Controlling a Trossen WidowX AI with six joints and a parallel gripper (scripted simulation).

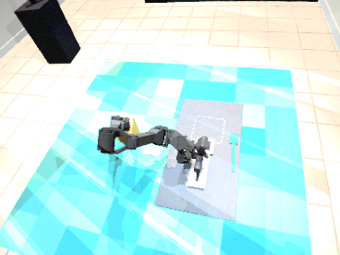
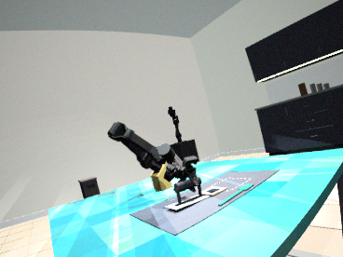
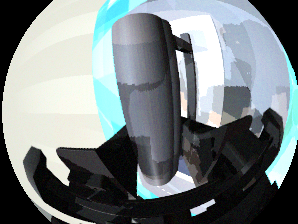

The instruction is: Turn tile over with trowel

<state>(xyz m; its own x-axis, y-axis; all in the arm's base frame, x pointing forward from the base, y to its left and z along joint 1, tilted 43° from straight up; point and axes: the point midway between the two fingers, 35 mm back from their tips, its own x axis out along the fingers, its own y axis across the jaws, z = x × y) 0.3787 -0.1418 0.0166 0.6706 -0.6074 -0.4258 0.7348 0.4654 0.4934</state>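
Right now my gripper tip is 10 cm to the right of the white tile, 5 cm above it and 1 cm past it. Also, from my gripper tip: grey mat (9 cm to the left, 7 cm below, 1 cm behind); then teal tool (13 cm ahead, 10 cm to the left, 5 cm below).
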